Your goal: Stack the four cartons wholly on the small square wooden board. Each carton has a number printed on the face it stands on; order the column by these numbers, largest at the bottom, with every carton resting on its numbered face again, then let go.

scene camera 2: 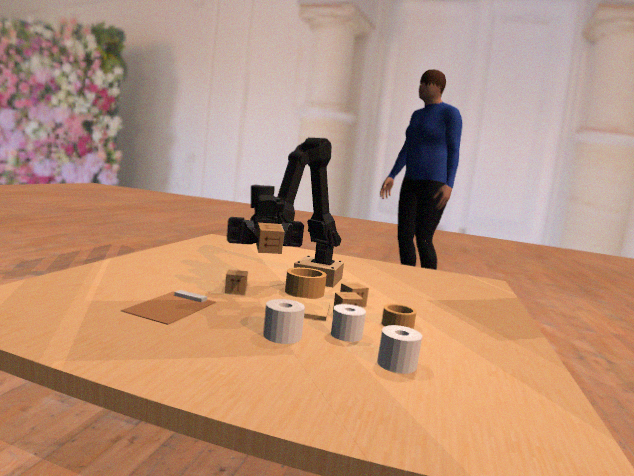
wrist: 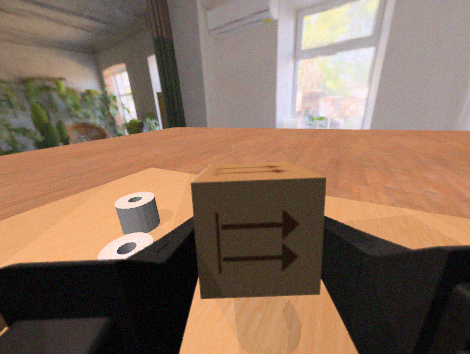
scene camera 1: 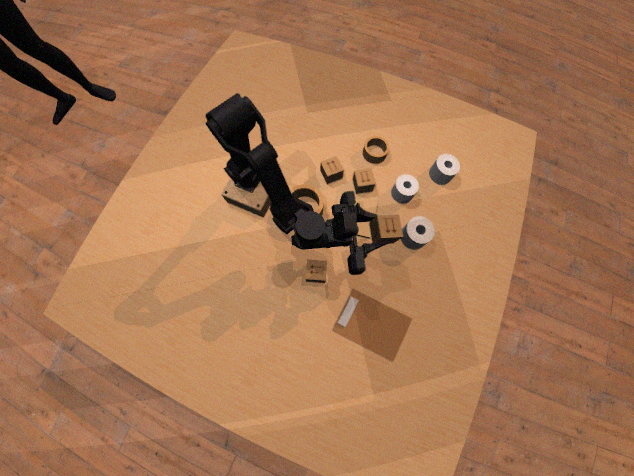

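Pixels of known places: gripper, between the fingertips: [scene camera 2: 270, 240] [wrist: 252, 216] [scene camera 1: 387, 230]; arm's base, origin of its link: [scene camera 2: 323, 261] [scene camera 1: 248, 180].
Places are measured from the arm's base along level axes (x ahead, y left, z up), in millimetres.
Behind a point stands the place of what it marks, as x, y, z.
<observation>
My gripper [scene camera 1: 387, 229] @[420, -27, 123] [scene camera 2: 270, 239] @[420, -27, 123] [wrist: 252, 216] @[420, -27, 123] is shut on the largest-looking carton [scene camera 1: 391, 224] @[420, -24, 153] [scene camera 2: 271, 242] @[437, -17, 122] [wrist: 260, 260] @[390, -45, 123] and holds it high above the table. Its arrows point right in the wrist view, sideways in scene camera 2; its number does not show. One carton [scene camera 1: 316, 271] @[298, -165, -3] [scene camera 2: 236, 282] @[321, -150, -23] stands apart on the table. Two more cartons, one [scene camera 1: 364, 180] @[317, 141, -3] [scene camera 2: 349, 299] @[341, 159, -5] nearer the rolls and another [scene camera 1: 332, 169] @[215, 135, -3] [scene camera 2: 360, 291] @[227, 166, -12] behind it, stand close together. No numbers are readable. The small wooden board [scene camera 2: 317, 316] @[381, 94, -49] is partly hidden behind the rolls in scene camera 2.
White rolls stand near the board: one [scene camera 1: 427, 234] @[539, 51, 12] [scene camera 2: 283, 325] @[556, 69, -18], a second [scene camera 1: 402, 194] @[436, 144, 0] [scene camera 2: 348, 327] @[473, 186, -25] and a third [scene camera 1: 441, 174] @[527, 263, -2] [scene camera 2: 398, 353] @[574, 301, -18]. A large ring [scene camera 2: 305, 286] @[237, 17, -23] and a smaller ring [scene camera 1: 375, 159] @[321, 241, -30] [scene camera 2: 391, 318] @[345, 265, -31] lie on the table. A brown sheet [scene camera 1: 384, 327] @[530, -225, -55] [scene camera 2: 166, 311] @[535, -217, -55] bears a grey bar [scene camera 1: 348, 311] @[421, -225, -45] [scene camera 2: 190, 296] @[432, -219, -47].
</observation>
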